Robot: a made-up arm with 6 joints. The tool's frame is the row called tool.
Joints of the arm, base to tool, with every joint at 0 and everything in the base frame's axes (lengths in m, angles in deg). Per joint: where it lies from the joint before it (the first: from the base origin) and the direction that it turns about. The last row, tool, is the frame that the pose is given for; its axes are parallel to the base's.
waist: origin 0 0 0.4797 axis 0 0 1
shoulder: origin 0.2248 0 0 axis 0 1 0
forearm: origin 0 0 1.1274 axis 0 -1 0
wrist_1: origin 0 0 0.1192 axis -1 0 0
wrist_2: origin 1.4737 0 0 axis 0 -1 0
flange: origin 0.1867 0 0 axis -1 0 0
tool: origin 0 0 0
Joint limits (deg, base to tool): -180..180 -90..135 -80.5..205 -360..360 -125..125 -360..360
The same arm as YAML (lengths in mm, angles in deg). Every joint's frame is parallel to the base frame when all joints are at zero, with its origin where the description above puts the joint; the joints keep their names.
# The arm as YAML. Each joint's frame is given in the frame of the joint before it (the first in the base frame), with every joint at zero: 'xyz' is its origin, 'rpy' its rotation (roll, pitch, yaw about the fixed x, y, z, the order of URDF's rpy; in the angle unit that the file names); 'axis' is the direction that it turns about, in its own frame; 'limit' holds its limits. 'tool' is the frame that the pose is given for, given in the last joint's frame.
units:
  length: mm
  angle: deg
joints:
  - name: waist
    type: revolute
    origin:
      xyz: [0.0, 0.0, 479.7]
      rpy: [0.0, 0.0, 0.0]
    axis: "+z"
    limit:
      lower: -180.0
      upper: 180.0
  - name: shoulder
    type: revolute
    origin:
      xyz: [224.8, 0.0, 0.0]
      rpy: [0.0, 0.0, 0.0]
    axis: "+y"
    limit:
      lower: -90.0
      upper: 135.0
  - name: forearm
    type: revolute
    origin:
      xyz: [0.0, 0.0, 1127.4]
      rpy: [0.0, 0.0, 0.0]
    axis: "-y"
    limit:
      lower: -80.5
      upper: 205.0
  - name: wrist_1
    type: revolute
    origin:
      xyz: [0.0, 0.0, 119.2]
      rpy: [0.0, 0.0, 0.0]
    axis: "-x"
    limit:
      lower: -360.0
      upper: 360.0
  - name: wrist_2
    type: revolute
    origin:
      xyz: [1473.7, 0.0, 0.0]
      rpy: [0.0, 0.0, 0.0]
    axis: "-y"
    limit:
      lower: -125.0
      upper: 125.0
  - name: flange
    type: revolute
    origin:
      xyz: [186.7, 0.0, 0.0]
      rpy: [0.0, 0.0, 0.0]
    axis: "-x"
    limit:
      lower: -360.0
      upper: 360.0
tool:
  origin:
    xyz: [0.0, 0.0, 0.0]
    rpy: [0.0, 0.0, 0.0]

